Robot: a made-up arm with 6 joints. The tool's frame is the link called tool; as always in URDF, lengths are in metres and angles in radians. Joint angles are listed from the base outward. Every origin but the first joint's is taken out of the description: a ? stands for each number. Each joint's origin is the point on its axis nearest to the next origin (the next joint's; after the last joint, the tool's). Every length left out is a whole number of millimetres.
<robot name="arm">
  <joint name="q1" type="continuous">
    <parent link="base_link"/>
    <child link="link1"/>
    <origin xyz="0 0 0.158"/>
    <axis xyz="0 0 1"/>
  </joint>
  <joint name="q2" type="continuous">
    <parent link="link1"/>
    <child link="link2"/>
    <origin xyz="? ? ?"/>
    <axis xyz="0 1 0"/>
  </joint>
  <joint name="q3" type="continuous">
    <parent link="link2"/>
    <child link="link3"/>
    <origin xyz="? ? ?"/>
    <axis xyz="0 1 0"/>
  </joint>
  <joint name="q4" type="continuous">
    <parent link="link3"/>
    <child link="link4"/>
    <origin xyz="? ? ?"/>
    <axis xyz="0 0 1"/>
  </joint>
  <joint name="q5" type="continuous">
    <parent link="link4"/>
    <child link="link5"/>
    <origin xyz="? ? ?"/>
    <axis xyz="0 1 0"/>
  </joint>
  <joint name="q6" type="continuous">
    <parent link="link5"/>
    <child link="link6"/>
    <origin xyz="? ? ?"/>
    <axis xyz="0 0 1"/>
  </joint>
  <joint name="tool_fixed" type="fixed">
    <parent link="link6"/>
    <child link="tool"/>
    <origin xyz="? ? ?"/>
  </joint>
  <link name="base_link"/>
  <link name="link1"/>
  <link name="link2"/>
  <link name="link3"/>
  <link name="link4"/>
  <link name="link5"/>
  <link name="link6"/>
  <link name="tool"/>
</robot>
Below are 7 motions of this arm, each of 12 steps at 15 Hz.
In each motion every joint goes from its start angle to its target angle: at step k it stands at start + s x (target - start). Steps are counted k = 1, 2, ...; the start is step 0. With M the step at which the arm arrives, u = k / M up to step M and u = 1 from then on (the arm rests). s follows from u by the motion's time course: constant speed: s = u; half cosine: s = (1 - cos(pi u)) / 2; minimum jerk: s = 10 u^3 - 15 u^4 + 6 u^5.
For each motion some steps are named. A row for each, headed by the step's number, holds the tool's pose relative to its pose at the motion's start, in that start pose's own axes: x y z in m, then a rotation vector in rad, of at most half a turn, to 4 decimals.
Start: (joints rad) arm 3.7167 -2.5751 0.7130 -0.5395 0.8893 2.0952
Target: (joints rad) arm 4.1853 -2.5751 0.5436 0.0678 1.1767 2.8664
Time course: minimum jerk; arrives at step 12
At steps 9, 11, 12:
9: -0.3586 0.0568 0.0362 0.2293 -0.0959 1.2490
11: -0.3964 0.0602 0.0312 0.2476 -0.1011 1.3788
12: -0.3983 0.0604 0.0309 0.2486 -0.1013 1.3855

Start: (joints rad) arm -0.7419 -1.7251 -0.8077 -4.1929 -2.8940 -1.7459
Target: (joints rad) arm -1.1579 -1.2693 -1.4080 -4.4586 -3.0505 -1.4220
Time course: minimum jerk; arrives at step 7
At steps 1, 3, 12:
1: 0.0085 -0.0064 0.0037 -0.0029 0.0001 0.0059
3: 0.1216 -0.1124 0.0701 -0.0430 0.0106 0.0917
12: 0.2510 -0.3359 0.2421 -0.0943 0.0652 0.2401

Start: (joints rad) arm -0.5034 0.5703 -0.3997 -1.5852 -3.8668 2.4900
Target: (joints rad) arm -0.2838 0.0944 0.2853 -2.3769 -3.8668 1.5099
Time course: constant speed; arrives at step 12
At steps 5, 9, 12:
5: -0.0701 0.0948 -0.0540 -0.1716 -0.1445 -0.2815
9: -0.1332 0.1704 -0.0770 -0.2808 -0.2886 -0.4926
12: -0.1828 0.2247 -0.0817 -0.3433 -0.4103 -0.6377

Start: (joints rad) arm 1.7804 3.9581 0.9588 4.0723 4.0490 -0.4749
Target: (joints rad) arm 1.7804 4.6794 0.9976 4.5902 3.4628 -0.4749
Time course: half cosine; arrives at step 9
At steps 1, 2, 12:
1: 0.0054 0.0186 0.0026 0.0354 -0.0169 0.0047
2: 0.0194 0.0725 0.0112 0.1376 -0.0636 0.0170
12: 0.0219 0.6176 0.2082 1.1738 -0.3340 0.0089

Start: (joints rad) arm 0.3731 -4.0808 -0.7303 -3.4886 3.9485 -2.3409
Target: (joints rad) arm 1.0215 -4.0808 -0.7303 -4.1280 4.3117 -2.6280
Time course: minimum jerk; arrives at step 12
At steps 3, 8, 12:
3: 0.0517 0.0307 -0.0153 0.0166 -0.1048 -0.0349
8: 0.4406 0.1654 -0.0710 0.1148 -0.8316 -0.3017
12: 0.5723 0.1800 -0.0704 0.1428 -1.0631 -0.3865

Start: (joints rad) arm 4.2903 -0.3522 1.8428 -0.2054 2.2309 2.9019
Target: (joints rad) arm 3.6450 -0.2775 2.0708 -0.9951 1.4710 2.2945
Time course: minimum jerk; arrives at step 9
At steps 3, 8, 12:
3: 0.0295 0.0567 0.0236 -0.0964 0.0321 0.0604
8: 0.0353 0.2685 0.1381 -0.5263 -0.1989 -0.0363
12: 0.0345 0.2711 0.1400 -0.5313 -0.2056 -0.0420

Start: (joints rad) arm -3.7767 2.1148 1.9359 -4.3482 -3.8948 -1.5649
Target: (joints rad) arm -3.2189 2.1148 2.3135 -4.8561 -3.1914 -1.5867
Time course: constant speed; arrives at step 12
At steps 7, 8, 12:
7: 0.1456 0.0272 -0.0190 -0.0816 0.1090 0.4621
8: 0.1615 0.0338 -0.0220 -0.0906 0.0995 0.5290
12: 0.2143 0.0617 -0.0323 -0.1164 -0.0008 0.7792

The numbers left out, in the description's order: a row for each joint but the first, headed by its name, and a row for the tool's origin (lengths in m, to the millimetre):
q2: 0 0.05 0
q3: 0 0 0.691
q4: 0 0 0.553
q5: 0 0 0
q6: 0 0 0.13
tool: 0 0 0

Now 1 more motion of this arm.
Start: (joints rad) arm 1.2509 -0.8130 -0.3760 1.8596 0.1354 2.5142
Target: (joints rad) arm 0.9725 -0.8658 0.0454 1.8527 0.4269 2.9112
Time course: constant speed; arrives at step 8
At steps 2, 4, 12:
2: -0.1000 0.0224 0.0013 -0.0335 -0.1501 0.0871
4: -0.1977 0.0468 -0.0100 -0.0844 -0.2950 0.1751
12: -0.3791 0.1003 -0.0675 -0.2380 -0.5624 0.3496

